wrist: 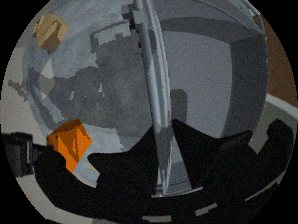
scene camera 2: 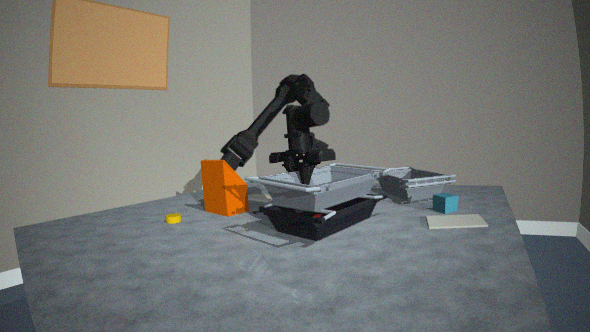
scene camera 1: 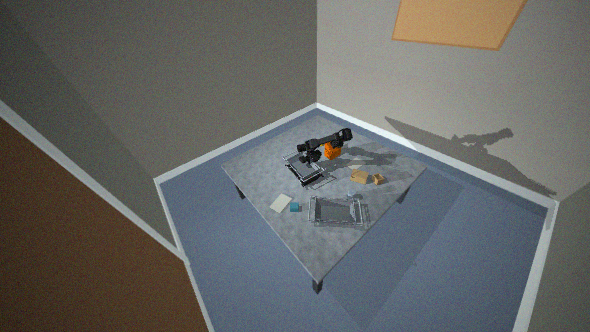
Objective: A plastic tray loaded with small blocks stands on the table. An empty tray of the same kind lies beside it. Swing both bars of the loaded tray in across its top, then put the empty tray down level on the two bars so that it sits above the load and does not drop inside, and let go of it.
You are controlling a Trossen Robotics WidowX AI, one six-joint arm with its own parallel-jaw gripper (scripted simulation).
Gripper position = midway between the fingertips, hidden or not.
I see my gripper [scene camera 2: 303, 189], a grey tray [scene camera 2: 329, 185] and a beige plate [scene camera 2: 471, 220].
The grey tray also shows in the wrist view [wrist: 209, 71]. My gripper shows as well in the wrist view [wrist: 165, 123].
